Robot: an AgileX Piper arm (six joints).
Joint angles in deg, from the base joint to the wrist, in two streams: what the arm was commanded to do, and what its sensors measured. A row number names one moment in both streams.
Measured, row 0:
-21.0 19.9 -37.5 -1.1 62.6 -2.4
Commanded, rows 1 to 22:
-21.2 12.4 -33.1 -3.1 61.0 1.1
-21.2 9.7 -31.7 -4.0 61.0 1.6
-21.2 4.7 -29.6 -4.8 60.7 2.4
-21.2 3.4 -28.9 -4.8 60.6 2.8
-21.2 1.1 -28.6 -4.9 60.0 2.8
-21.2 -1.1 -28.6 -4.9 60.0 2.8
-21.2 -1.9 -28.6 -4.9 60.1 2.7
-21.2 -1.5 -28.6 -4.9 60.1 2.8
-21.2 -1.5 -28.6 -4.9 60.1 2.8
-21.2 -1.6 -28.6 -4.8 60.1 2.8
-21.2 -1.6 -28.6 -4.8 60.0 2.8
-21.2 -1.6 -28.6 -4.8 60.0 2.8
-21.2 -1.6 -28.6 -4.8 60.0 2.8
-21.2 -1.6 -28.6 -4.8 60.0 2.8
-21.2 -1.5 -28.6 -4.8 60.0 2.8
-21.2 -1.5 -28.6 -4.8 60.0 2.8
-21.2 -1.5 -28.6 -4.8 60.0 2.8
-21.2 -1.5 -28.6 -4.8 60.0 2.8
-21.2 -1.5 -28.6 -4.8 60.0 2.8
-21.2 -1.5 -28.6 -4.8 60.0 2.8
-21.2 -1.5 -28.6 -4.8 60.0 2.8
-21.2 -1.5 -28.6 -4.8 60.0 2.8
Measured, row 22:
-21.0 -0.3 -28.7 -4.5 60.7 2.6
